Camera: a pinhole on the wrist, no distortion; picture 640 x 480 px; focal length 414.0 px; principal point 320.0 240.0 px. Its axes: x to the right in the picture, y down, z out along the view. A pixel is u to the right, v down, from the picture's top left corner.
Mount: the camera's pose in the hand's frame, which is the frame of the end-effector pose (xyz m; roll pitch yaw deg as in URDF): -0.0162 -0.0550 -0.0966 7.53 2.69 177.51
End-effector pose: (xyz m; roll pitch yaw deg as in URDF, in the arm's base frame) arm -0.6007 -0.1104 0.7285 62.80 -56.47 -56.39
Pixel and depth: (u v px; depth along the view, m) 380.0 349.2 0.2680
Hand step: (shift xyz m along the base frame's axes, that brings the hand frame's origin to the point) -0.1863 -0.0752 -0.0564
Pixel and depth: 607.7 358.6 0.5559
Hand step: -0.5631 0.0127 -0.3050
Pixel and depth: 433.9 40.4 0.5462
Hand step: -0.4454 0.2582 0.0954
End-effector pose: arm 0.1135 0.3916 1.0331 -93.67 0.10 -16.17
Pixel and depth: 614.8 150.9 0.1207
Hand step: -0.0969 0.0448 0.0087
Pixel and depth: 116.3 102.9 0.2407
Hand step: 0.1293 0.1013 -0.0596
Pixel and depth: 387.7 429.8 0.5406
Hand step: 0.0009 0.5000 0.1946
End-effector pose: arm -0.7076 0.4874 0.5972 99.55 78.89 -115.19
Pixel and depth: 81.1 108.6 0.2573
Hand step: -0.1676 0.0225 -0.1179
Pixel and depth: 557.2 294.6 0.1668
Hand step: -0.0170 0.0994 0.1055
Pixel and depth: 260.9 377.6 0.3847
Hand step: -0.1767 0.2762 -0.0513
